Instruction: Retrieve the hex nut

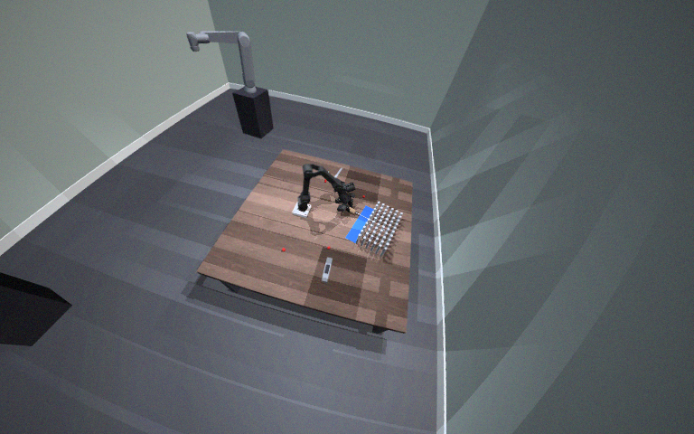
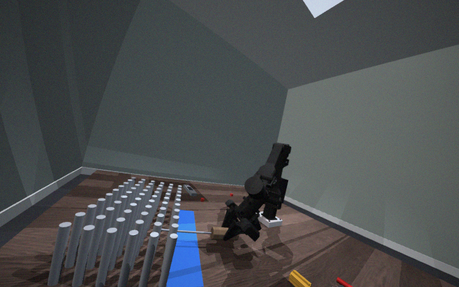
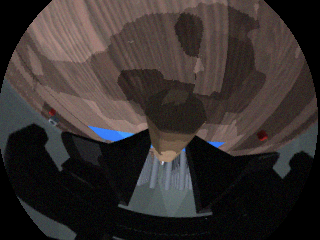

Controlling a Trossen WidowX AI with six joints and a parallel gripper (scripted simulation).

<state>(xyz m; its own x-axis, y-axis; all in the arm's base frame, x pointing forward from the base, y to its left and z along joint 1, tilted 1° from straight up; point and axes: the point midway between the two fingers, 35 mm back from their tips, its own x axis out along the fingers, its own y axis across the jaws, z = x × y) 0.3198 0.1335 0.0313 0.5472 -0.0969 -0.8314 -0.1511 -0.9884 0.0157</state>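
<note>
My gripper tip is now 110 mm short of the blue taped strip, 60 mm to the left of it and 30 mm above it. From my gripper tip the other things lie so: red tool 320 mm to the left, 320 mm behind, 20 mm below; grey flat bar 500 mm to the right, 20 mm below, 10 mm ahead; yellow object 200 mm to the left, 150 mm behind, 10 mm below.
</note>
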